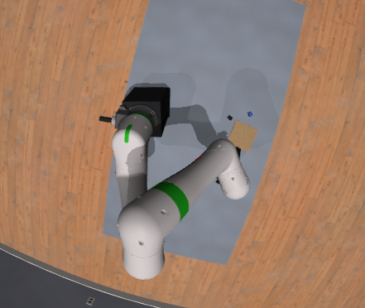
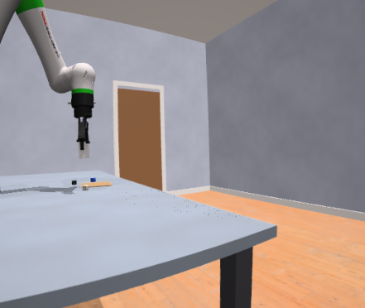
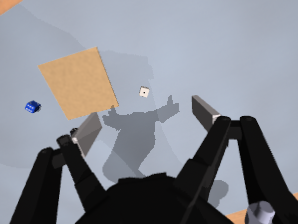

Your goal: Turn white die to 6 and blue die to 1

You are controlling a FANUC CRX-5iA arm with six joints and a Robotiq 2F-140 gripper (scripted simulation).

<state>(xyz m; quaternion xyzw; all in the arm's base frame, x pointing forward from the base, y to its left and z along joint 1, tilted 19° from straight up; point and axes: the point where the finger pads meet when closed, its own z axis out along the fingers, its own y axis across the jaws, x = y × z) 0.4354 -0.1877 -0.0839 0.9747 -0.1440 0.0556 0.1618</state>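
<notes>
The white die is 14 cm below my hand. Also, from my hand: blue die (26 cm to the left, 14 cm below, 9 cm ahead); black die (21 cm to the left, 14 cm below, 1 cm behind); tan mat (14 cm below, 13 cm to the left, 8 cm ahead).
</notes>
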